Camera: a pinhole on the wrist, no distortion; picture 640 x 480 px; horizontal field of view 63.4 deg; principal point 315.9 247.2 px. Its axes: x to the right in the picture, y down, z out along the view. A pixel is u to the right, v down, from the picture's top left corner.
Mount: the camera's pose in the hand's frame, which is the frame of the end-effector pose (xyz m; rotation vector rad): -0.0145 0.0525 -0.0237 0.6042 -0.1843 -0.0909
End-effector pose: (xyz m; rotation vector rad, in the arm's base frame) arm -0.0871 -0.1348 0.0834 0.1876 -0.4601 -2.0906
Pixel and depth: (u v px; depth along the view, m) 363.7 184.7 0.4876
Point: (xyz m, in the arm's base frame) -0.3712 0.1387 0.2866
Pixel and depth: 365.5 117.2 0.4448
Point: -0.3684 0.1277 0.2195
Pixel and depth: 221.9 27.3 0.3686
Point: -0.2701 0.1711 0.1287
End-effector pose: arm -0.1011 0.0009 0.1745 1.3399 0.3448 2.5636
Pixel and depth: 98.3 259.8 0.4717
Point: 0.3592 0.1058 0.0736
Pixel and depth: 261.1 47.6 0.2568
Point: 0.0688 0.1428 0.1173
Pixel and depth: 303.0 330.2 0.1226
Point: -0.0072 -0.0038 0.1907
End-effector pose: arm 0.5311 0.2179 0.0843 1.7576 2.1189 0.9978
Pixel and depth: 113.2 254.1 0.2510
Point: 0.6109 0.1245 -0.1240
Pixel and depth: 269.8 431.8 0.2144
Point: 0.6555 0.2181 -0.0773
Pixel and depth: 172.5 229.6 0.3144
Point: 0.5984 0.1359 -0.1876
